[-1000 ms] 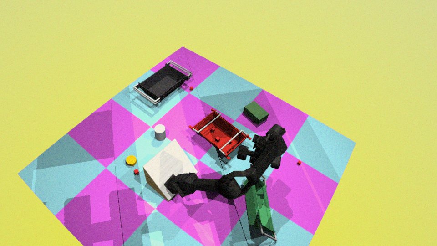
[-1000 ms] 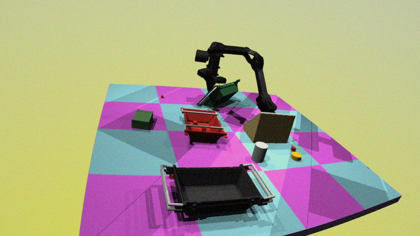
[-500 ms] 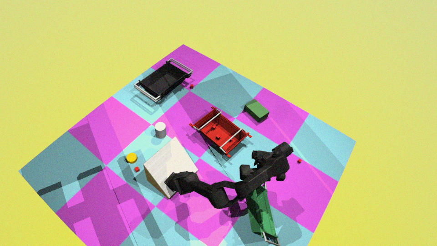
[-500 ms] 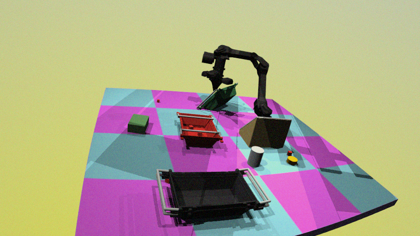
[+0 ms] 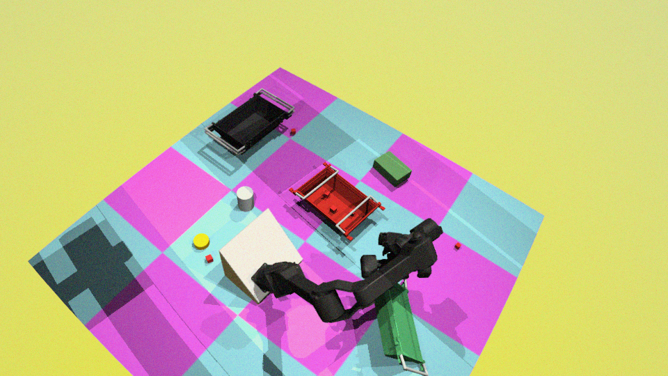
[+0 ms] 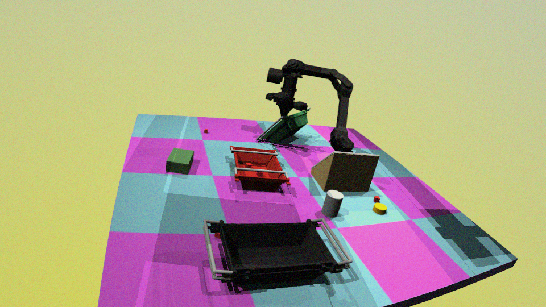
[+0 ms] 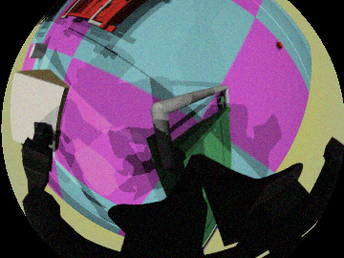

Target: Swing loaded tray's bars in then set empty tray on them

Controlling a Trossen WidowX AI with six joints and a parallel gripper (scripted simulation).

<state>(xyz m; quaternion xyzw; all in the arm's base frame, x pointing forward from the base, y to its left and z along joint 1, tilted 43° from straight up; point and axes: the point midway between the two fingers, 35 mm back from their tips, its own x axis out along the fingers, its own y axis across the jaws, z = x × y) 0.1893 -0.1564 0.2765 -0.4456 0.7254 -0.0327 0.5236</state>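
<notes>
My gripper tip is now 5 cm past the green tray, 10 cm to the left of it and 5 cm above it. Round my gripper tip: green block 45 cm ahead, 23 cm to the left, 10 cm below; grey cylinder 54 cm to the left, 9 cm below; yellow disc 20 cm behind, 56 cm to the left, 12 cm below.
</notes>
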